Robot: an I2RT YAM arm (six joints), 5 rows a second.
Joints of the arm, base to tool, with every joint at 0 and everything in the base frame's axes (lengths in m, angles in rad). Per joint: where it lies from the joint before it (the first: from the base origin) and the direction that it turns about. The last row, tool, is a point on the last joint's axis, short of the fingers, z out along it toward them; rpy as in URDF.
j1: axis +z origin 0 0 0.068
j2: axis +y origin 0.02 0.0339 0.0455
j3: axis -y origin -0.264 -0.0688 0
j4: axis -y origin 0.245 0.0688 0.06
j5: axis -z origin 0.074 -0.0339 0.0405
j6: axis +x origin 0.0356 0 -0.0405
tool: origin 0 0 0 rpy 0 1.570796 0
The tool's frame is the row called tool.
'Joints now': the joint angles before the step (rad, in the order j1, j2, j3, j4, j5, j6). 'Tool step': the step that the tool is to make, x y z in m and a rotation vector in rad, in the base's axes. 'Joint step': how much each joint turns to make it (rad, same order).
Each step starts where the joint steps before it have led.
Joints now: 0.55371, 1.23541, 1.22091, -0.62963, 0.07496, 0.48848
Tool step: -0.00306, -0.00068, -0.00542, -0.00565, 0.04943, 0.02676
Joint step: -0.00077, -0.00114, -0.00684, -0.03930, -0.03472, -0.00039
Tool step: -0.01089, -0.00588, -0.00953, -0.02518, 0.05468, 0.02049
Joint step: -0.00002, -0.03395, -0.04006, -0.05341, -0.02023, -0.00802
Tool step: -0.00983, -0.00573, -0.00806, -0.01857, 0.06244, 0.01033
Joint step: -0.00186, -0.02709, -0.02901, -0.06102, -0.02057, 0.00346
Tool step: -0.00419, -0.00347, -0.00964, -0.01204, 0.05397, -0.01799
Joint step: -0.00383, -0.00878, -0.02861, -0.03243, -0.00383, 0.02250
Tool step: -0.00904, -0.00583, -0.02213, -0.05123, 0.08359, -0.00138
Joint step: -0.00117, -0.01868, -0.07323, -0.04349, 0.00038, -0.00002
